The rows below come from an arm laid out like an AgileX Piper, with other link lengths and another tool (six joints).
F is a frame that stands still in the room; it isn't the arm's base.
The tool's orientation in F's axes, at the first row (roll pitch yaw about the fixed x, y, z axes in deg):
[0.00 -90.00 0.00]
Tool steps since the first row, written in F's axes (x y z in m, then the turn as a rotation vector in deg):
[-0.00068 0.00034 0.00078 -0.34 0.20 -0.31]
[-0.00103 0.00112 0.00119 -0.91 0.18 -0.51]
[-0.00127 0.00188 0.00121 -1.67 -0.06 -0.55]
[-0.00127 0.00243 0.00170 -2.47 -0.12 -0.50]
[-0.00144 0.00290 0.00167 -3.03 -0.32 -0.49]
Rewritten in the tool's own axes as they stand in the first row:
[0.00078 0.00034 0.00068 -0.31 0.20 0.34]
[0.00119 0.00112 0.00103 -0.51 0.18 0.91]
[0.00121 0.00188 0.00127 -0.55 -0.06 1.67]
[0.00170 0.00243 0.00127 -0.50 -0.12 2.47]
[0.00167 0.00290 0.00144 -0.49 -0.32 3.03]

